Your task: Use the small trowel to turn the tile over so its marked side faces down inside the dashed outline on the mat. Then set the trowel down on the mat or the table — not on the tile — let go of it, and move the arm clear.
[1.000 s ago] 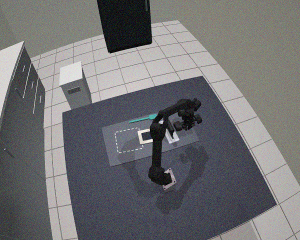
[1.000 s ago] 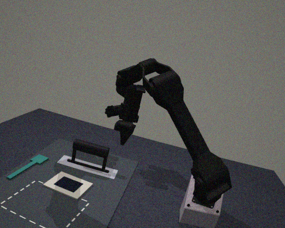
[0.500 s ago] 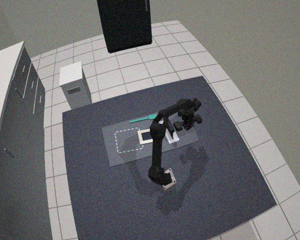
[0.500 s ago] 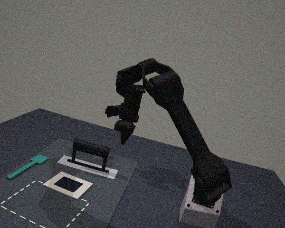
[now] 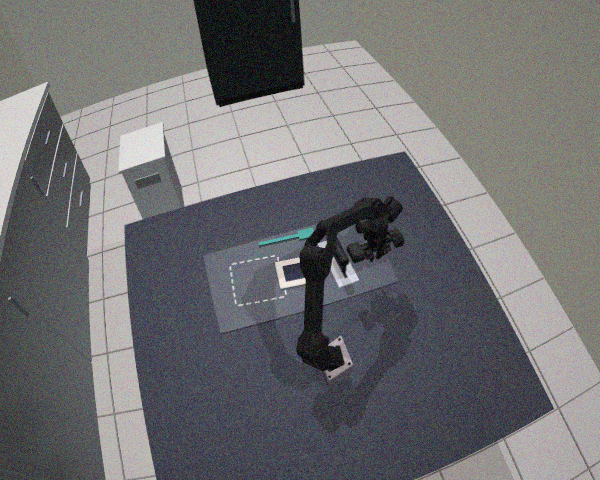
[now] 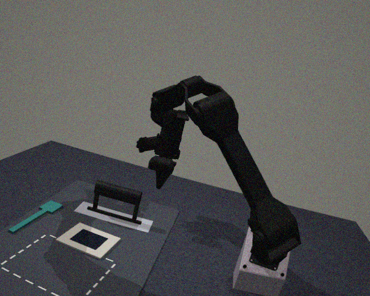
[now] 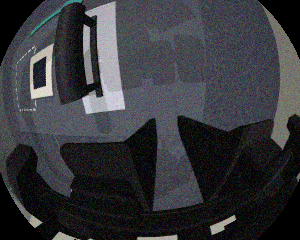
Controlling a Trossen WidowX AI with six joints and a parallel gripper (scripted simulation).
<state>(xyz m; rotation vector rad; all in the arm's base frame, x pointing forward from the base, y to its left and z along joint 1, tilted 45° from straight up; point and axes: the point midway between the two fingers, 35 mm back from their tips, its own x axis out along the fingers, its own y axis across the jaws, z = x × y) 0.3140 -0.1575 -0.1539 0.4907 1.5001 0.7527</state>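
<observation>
The trowel lies 100 mm ahead of my gripper tip, 110 mm to the left of it and 40 mm below it. The rest, counted from my gripper tip: teal flat tool (230 mm ahead, 240 mm to the left, 80 mm below); then tile (70 mm ahead, 270 mm to the left, 80 mm below).
</observation>
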